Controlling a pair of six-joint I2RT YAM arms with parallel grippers.
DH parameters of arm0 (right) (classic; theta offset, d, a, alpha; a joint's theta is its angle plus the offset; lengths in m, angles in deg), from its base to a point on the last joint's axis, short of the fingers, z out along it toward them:
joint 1: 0 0.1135 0.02 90
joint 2: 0 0 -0.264 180
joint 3: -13.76 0 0.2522 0
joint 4: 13.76 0 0.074 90
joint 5: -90 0 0 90
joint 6: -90 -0.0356 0 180
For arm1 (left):
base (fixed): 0 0 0 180
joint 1: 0 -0.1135 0.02 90
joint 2: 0 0 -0.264 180
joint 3: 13.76 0 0.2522 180
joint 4: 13.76 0 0.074 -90
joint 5: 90 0 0 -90
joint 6: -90 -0.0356 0 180
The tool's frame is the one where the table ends.
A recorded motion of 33 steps. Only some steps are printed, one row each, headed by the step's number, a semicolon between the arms.
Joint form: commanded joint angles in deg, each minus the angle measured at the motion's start. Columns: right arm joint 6, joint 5, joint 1, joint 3, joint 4, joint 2; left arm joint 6, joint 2, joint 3, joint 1, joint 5, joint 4.
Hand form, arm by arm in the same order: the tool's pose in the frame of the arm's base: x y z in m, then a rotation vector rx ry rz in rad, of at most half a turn. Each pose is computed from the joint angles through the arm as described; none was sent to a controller.
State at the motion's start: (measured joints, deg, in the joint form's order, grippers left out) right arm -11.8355 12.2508 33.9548 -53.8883 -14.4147 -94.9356; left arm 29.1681 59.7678 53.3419 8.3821 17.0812 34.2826
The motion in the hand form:
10: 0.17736 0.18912 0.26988 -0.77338 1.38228 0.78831; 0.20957 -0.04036 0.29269 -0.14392 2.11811 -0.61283
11: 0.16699 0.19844 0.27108 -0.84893 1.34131 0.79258; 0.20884 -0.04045 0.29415 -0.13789 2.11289 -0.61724
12: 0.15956 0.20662 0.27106 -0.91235 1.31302 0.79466; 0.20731 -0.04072 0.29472 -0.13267 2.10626 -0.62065
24: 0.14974 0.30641 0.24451 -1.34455 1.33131 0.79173; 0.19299 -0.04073 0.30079 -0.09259 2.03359 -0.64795
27: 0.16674 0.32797 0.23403 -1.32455 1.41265 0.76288; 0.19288 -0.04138 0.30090 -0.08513 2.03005 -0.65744
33: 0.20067 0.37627 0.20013 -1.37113 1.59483 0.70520; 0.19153 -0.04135 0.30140 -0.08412 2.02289 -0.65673
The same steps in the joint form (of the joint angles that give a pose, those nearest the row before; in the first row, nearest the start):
10: 11.99 0.40 11.16 22.07 -22.73 28.36; -4.38 -5.19 -8.64 0.13 -2.61 -14.88
11: 14.93 0.64 14.21 21.78 -22.15 28.49; -4.47 -5.42 -8.52 0.14 -2.36 -14.86
12: 17.34 0.92 16.59 21.30 -21.41 28.13; -4.48 -5.88 -8.72 0.26 -2.27 -15.01
24: 28.48 2.61 28.47 5.18 -9.38 7.79; -4.62 -10.42 -10.61 0.73 -1.34 -16.69
27: 26.89 0.52 27.87 -0.09 -8.17 1.16; -4.59 -10.46 -10.71 0.85 -0.92 -17.01
33: 25.41 -1.28 27.06 -13.97 0.34 -13.70; -4.56 -10.90 -10.89 0.93 -1.06 -17.17

